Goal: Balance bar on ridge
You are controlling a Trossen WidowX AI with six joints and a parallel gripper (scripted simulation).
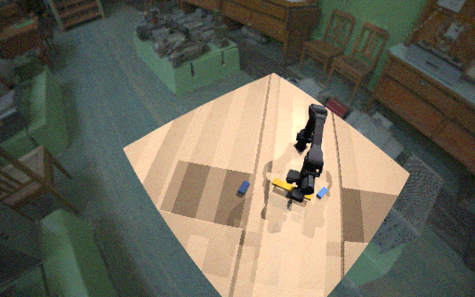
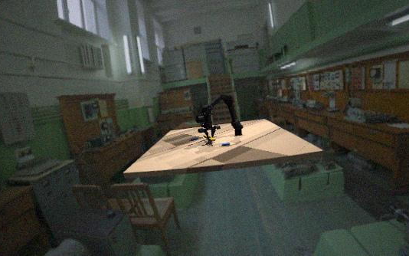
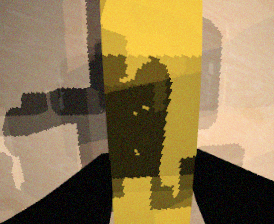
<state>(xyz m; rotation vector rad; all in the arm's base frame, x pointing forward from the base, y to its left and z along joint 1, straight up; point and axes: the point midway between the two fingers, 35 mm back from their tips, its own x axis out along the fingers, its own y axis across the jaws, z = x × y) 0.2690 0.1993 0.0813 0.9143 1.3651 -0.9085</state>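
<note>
Now: gripper tip 3 cm to the left of the bar and 1 cm short of it. The rest, counted from my gripper tip: ridge: 3 cm to the right, 1 cm below, 1 cm ahead.
</note>
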